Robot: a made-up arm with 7 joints.
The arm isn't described. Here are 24 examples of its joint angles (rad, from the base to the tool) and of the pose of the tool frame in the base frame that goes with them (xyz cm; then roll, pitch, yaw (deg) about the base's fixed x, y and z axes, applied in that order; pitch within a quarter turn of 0, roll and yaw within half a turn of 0).
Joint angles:
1: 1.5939 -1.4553 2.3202 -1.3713 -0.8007 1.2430 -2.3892
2: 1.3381 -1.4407 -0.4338 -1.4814 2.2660 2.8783 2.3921
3: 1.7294 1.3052 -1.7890 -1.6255 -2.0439 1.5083 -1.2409
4: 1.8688 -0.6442 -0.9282 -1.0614 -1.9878 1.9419 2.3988
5: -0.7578 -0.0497 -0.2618 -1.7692 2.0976 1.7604 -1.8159
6: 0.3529 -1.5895 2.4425 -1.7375 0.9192 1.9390 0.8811
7: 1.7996 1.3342 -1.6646 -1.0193 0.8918 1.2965 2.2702
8: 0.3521 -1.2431 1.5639 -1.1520 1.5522 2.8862 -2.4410
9: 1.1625 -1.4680 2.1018 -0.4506 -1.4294 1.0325 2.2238
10: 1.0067 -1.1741 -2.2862 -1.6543 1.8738 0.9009 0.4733
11: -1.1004 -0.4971 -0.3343 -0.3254 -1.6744 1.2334 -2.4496
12: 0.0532 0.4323 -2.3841 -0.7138 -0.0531 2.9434 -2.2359
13: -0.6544 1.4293 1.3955 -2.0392 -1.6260 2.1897 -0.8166
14: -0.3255 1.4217 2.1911 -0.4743 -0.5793 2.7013 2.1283
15: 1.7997 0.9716 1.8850 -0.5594 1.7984 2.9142 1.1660
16: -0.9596 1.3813 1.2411 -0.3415 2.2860 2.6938 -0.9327
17: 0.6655 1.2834 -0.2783 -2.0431 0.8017 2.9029 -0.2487
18: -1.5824 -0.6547 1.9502 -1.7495 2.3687 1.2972 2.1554
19: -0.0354 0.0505 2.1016 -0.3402 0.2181 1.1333 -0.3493
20: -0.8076 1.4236 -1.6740 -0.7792 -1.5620 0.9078 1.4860
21: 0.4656 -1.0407 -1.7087 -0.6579 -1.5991 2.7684 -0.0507
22: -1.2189 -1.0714 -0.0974 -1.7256 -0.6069 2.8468 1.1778
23: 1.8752 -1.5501 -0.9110 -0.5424 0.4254 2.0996 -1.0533
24: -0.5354 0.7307 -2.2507 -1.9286 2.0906 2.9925 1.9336
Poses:
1: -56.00 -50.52 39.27 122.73 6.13 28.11
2: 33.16 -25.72 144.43 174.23 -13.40 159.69
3: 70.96 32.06 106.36 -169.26 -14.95 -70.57
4: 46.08 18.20 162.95 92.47 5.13 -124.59
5: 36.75 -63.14 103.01 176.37 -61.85 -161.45
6: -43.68 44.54 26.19 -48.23 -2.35 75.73
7: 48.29 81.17 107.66 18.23 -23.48 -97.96
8: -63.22 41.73 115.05 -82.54 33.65 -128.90
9: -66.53 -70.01 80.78 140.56 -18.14 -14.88
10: 26.03 -70.92 51.36 174.90 4.10 -13.30
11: -15.98 24.66 177.66 -53.36 35.73 -59.67
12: 14.67 -15.92 167.23 -164.83 34.05 -88.00
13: 41.01 59.67 84.44 -20.93 -10.96 129.62
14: 80.74 -15.89 119.57 -138.60 64.11 76.36
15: -47.32 57.48 126.53 -141.64 9.07 -140.92
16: 63.56 -51.06 87.20 135.94 49.08 -97.98
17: 35.97 3.31 28.98 -15.24 12.92 -3.39
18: 81.14 36.85 82.34 -106.52 36.60 -167.58
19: -10.06 20.07 177.55 -12.61 -46.85 153.07
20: 12.81 -88.28 109.10 132.10 -5.86 -4.37
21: -33.88 -59.98 127.02 -89.73 -61.82 -33.18
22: 10.59 -2.01 162.05 135.28 -32.97 152.99
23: 45.07 -74.16 102.97 157.80 -22.67 -116.85
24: -50.15 -12.56 124.60 -112.50 70.75 -86.13
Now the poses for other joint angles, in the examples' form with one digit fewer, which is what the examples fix.
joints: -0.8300 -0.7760 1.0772 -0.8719 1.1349 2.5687 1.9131
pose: 5.1 49.6 163.0 103.7 21.5 -24.7
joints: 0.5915 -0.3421 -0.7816 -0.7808 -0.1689 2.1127 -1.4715
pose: 15.9 -18.5 172.3 -88.8 -14.3 72.3
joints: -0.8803 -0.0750 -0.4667 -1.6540 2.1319 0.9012 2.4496
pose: 23.1 -74.1 120.8 -136.7 51.9 106.5
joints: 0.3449 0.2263 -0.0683 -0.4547 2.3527 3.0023 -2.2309
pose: 46.7 10.2 150.1 -178.1 -33.9 -155.9
